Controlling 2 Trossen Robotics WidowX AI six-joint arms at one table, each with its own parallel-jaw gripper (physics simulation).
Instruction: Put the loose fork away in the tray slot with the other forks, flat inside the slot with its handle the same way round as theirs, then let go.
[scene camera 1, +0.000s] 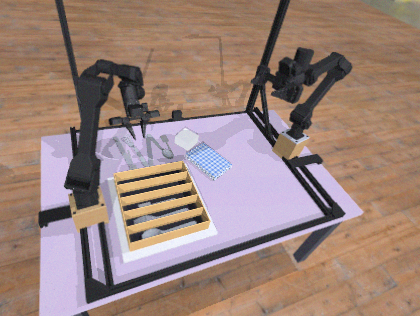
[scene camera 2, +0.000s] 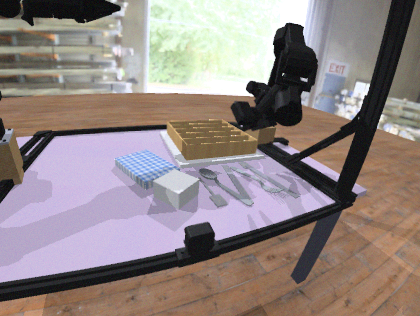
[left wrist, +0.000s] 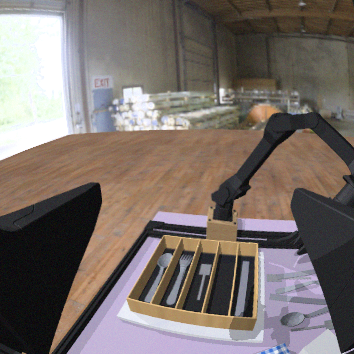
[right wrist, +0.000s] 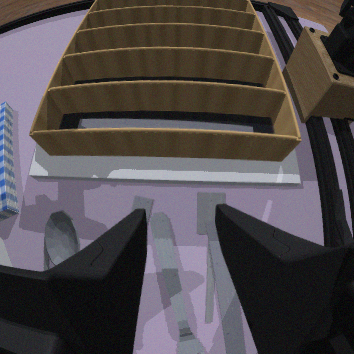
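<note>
Scene camera 1 shows my left gripper (scene camera 1: 260, 87), open and holding nothing, and my right gripper (scene camera 1: 139, 139). Scene camera 2 has my right gripper (scene camera 2: 247, 130). Left wrist view: my left gripper (left wrist: 200, 195). Right wrist view: my right gripper (right wrist: 180, 215), together with a wooden cutlery tray (right wrist: 210, 68).
</note>
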